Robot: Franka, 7 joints.
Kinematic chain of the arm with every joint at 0, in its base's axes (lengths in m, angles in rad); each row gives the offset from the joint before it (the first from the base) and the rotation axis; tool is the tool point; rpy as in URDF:
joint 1: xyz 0 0 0.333 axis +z
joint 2: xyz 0 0 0 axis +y
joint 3: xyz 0 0 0.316 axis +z
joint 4: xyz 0.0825 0 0 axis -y
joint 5: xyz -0.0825 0 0.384 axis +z
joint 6: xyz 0 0 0 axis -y
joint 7: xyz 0.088 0 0 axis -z
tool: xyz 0 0 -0.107 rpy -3.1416 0 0
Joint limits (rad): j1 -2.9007..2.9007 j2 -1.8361..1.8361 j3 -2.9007..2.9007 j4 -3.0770..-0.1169 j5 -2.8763..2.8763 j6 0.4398..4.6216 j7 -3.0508..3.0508
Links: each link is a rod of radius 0.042 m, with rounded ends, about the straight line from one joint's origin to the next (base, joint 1, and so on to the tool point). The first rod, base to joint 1, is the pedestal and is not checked.
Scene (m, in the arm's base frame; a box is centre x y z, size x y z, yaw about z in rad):
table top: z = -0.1
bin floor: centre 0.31 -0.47 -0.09 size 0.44 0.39 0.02 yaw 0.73
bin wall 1: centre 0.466 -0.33 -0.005 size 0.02 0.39 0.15 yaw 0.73
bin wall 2: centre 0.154 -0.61 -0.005 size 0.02 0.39 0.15 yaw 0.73
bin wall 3: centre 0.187 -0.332 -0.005 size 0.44 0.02 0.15 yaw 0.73
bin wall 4: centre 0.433 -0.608 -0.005 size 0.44 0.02 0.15 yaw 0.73
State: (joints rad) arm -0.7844 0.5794 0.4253 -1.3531 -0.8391 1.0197 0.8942
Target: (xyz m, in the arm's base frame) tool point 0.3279 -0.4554 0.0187
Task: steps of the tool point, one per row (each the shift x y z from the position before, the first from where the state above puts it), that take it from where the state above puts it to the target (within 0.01 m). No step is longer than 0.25 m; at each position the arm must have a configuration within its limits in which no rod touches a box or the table.
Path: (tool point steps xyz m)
1: -0.0671 -0.0777 -0.1956
2: -0.1141 -0.0168 -0.1870

